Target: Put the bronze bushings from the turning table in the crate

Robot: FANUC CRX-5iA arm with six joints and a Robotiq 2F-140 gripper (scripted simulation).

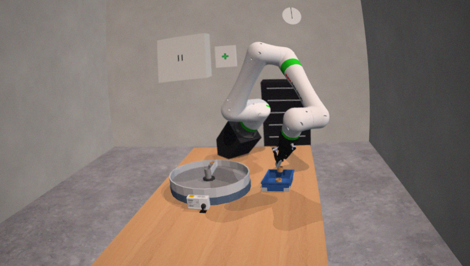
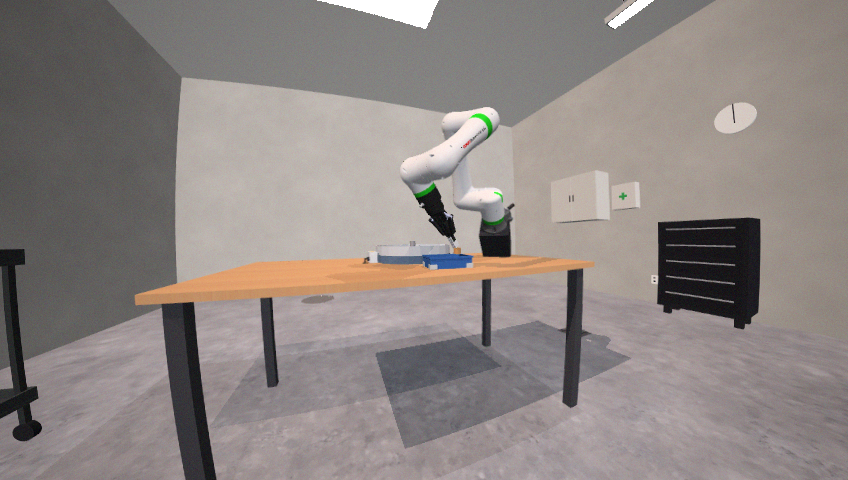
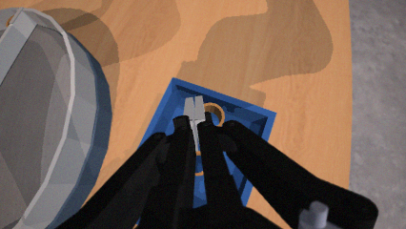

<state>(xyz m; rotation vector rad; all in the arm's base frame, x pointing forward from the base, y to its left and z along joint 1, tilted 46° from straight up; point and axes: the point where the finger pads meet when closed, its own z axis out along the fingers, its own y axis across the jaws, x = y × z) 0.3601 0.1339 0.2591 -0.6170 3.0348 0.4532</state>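
The blue crate lies 90 mm below my hand and 30 mm ahead of it. The rest, counted from my hand: round grey turning table (350 mm to the right, 110 mm ahead, 60 mm below).
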